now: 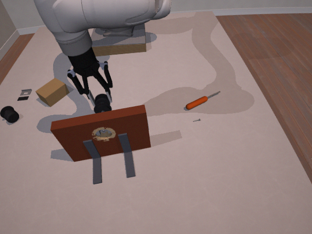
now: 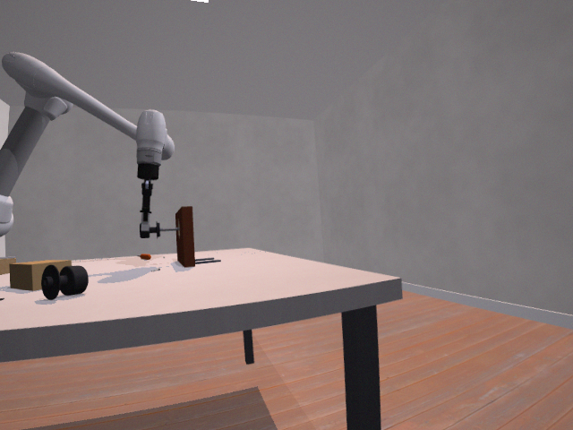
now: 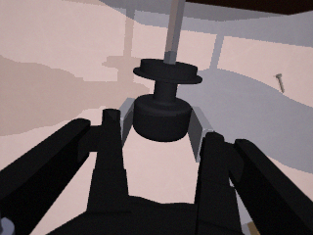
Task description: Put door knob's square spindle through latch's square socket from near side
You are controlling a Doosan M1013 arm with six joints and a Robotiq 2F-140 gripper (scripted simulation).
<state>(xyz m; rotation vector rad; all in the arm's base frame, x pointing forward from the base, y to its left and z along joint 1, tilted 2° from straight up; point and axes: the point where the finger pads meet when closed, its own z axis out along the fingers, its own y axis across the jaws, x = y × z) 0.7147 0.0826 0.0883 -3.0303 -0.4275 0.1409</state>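
The latch socket lies 13 cm ahead of my hand, 4 cm to the left of it and 3 cm below it. The rest, counted from my hand: tan box (33 cm to the right, 17 cm behind, 13 cm below); brown wood panel (13 cm ahead, 5 cm below, 4 cm to the left); screw (37 cm to the left, 16 cm below, 3 cm behind).
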